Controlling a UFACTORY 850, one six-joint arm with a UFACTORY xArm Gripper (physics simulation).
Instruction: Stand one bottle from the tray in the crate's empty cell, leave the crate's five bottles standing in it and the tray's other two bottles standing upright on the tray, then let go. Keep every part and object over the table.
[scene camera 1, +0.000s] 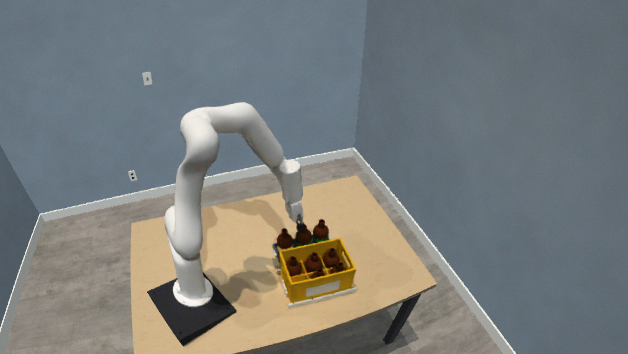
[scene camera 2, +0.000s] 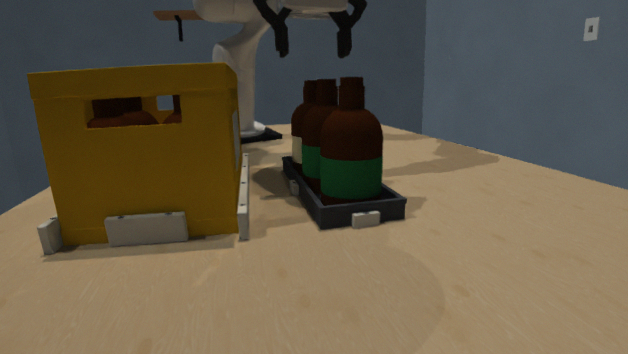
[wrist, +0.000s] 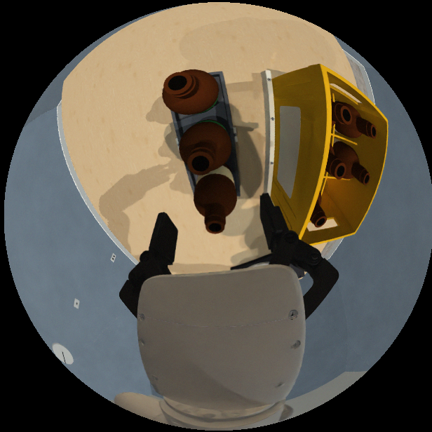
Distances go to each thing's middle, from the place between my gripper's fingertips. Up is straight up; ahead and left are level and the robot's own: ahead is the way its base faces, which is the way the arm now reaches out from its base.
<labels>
Now: hand 11 cm above the cream-labelled bottle (scene camera 2: 309, 90), 5 cm past it and 2 cm to the right of it.
</labels>
